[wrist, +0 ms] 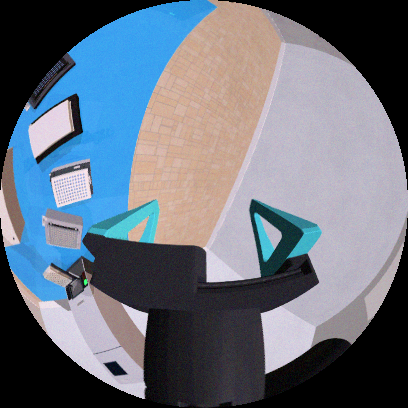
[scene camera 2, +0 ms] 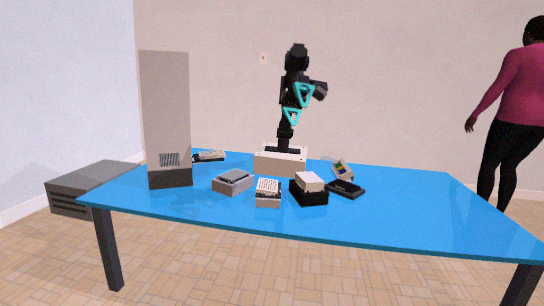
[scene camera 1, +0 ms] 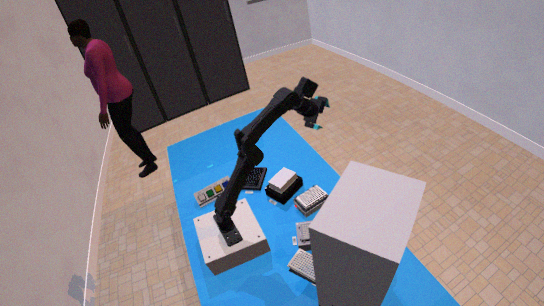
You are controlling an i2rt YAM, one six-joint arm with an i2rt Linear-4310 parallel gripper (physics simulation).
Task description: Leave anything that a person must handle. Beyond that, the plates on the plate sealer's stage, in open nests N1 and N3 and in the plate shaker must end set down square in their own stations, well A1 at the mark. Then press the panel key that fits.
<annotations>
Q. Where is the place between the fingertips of the gripper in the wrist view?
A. At 203, 204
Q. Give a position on a tall grey cabinet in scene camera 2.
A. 164, 75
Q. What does the gripper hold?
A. Nothing.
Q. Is the gripper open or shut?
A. Open.
</annotations>
